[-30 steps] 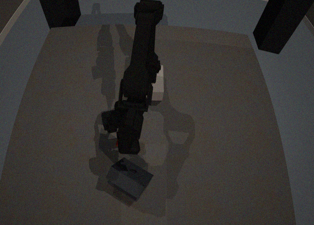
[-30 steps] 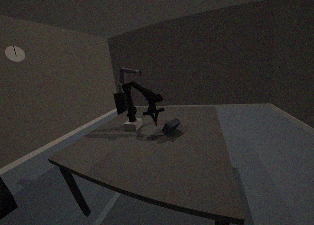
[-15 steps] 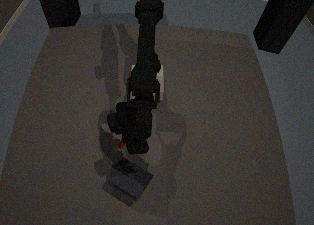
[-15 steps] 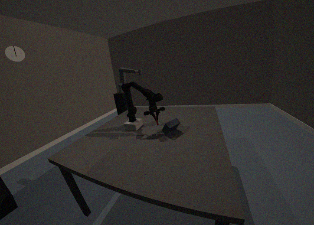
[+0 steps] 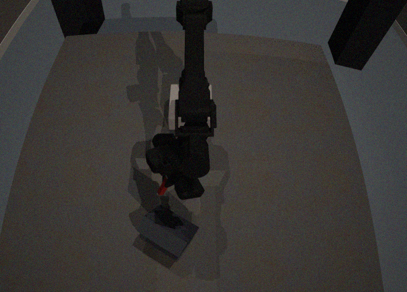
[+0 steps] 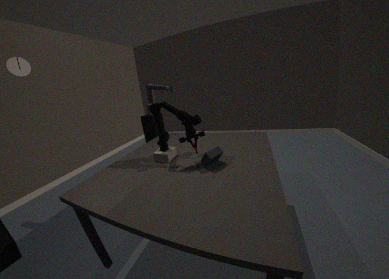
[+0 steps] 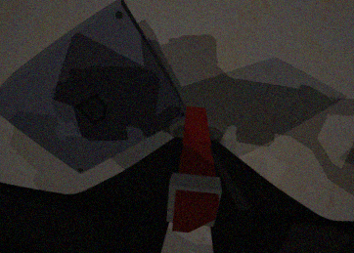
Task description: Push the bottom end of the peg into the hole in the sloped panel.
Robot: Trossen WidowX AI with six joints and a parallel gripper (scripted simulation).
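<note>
The sloped panel is 110 mm ahead of my gripper tip, 20 mm to the left of it and 60 mm below it. Also, from my gripper tip: red peg: 10 mm behind, 10 mm to the left, 20 mm above.
</note>
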